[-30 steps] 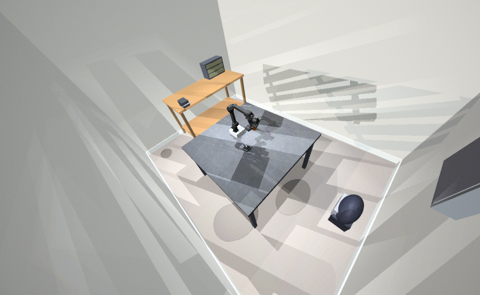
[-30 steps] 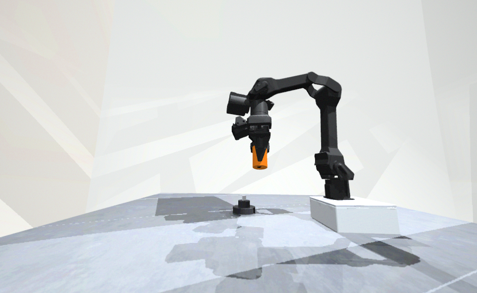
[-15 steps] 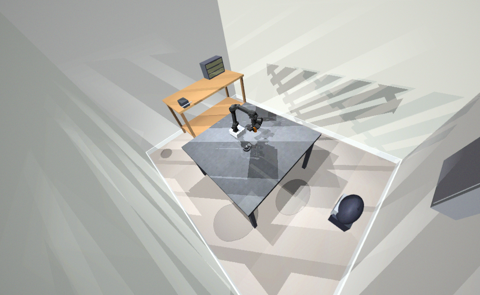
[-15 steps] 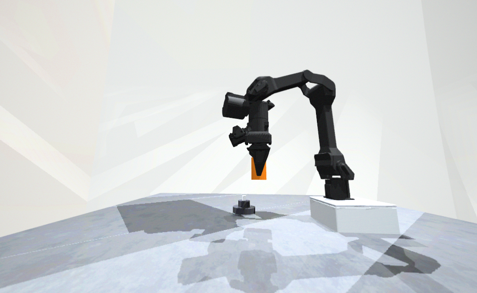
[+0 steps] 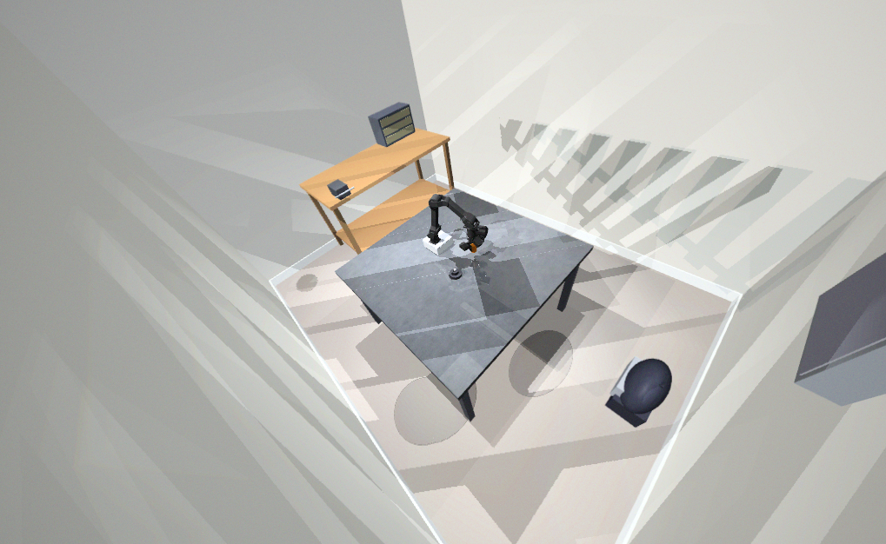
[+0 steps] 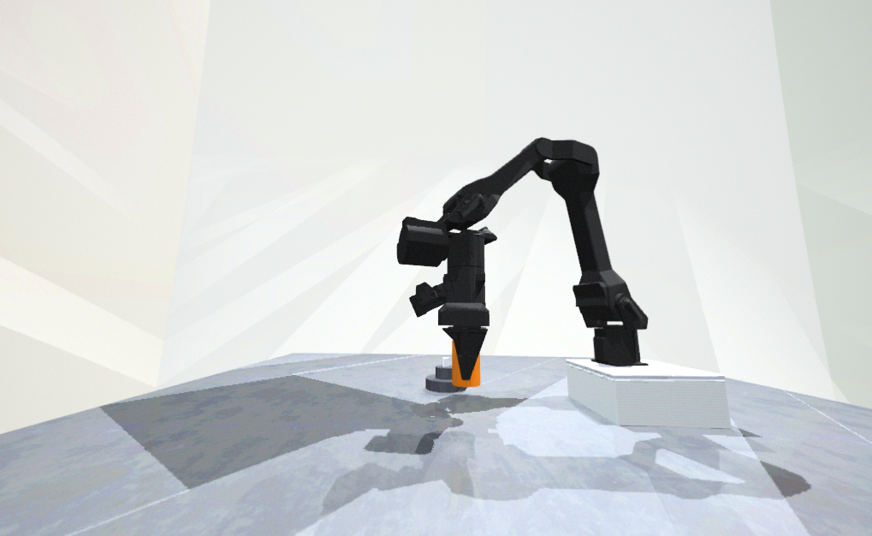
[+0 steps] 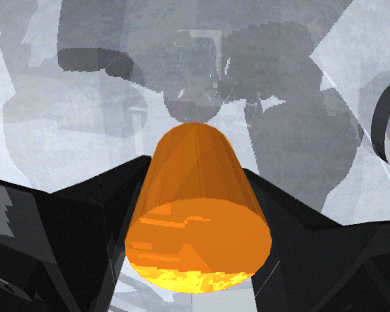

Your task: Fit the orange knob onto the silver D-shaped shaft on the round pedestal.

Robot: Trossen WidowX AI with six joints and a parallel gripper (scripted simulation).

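Right now the round pedestal is 20 mm behind my gripper tip, 210 mm to the right of it and 30 mm below it. Round my gripper tip: orange knob 30 mm above.
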